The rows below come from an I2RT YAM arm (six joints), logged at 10 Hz.
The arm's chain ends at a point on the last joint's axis. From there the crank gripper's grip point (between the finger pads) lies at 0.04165 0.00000 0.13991 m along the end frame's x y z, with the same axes.
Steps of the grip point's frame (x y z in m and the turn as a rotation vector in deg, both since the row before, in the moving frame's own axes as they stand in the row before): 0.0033 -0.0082 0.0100 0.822 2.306 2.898; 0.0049 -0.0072 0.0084 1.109 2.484 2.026; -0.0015 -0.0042 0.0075 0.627 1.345 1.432; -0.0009 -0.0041 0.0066 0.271 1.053 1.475; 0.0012 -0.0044 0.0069 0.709 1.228 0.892; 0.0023 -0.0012 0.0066 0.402 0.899 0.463; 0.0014 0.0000 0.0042 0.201 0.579 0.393; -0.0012 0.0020 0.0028 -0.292 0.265 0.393; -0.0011 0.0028 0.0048 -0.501 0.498 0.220
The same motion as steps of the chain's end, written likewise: -0.0023 -0.0085 0.0118 0.822 2.306 2.898; -0.0011 -0.0061 0.0103 1.109 2.484 2.026; -0.0048 -0.0038 0.0085 0.627 1.345 1.432; -0.0035 -0.0045 0.0074 0.271 1.053 1.475; -0.0018 -0.0033 0.0078 0.709 1.228 0.892; 0.0001 -0.0006 0.0073 0.402 0.899 0.463; 0.0000 0.0002 0.0046 0.201 0.579 0.393; -0.0018 0.0010 0.0030 -0.292 0.265 0.393; -0.0023 0.0014 0.0052 -0.501 0.498 0.220
